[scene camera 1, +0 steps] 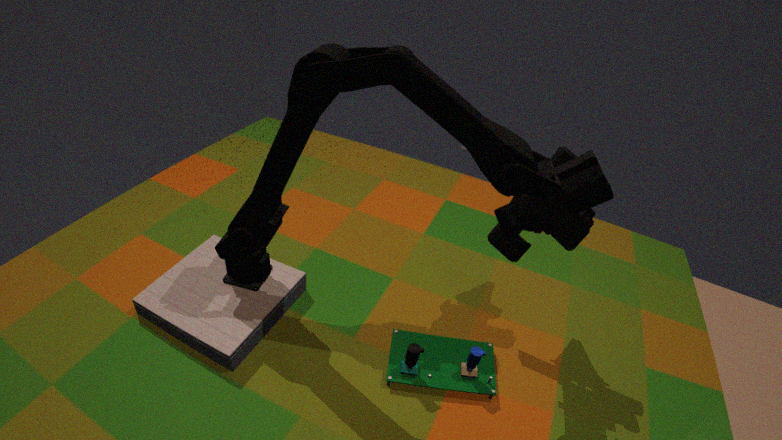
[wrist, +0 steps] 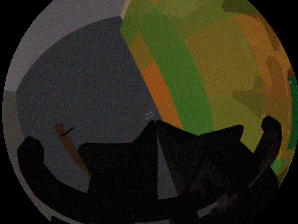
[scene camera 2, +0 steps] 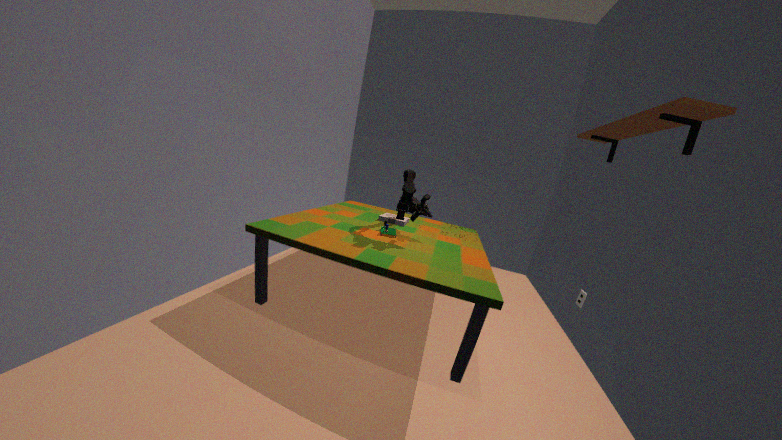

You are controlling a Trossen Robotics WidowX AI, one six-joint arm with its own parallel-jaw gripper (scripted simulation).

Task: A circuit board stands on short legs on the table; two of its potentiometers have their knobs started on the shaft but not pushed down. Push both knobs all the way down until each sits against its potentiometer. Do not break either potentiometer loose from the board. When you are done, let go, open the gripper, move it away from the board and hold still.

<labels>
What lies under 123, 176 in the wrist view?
My gripper.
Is my gripper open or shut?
Shut.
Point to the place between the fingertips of my gripper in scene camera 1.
At 542, 203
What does my gripper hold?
Nothing.
</labels>
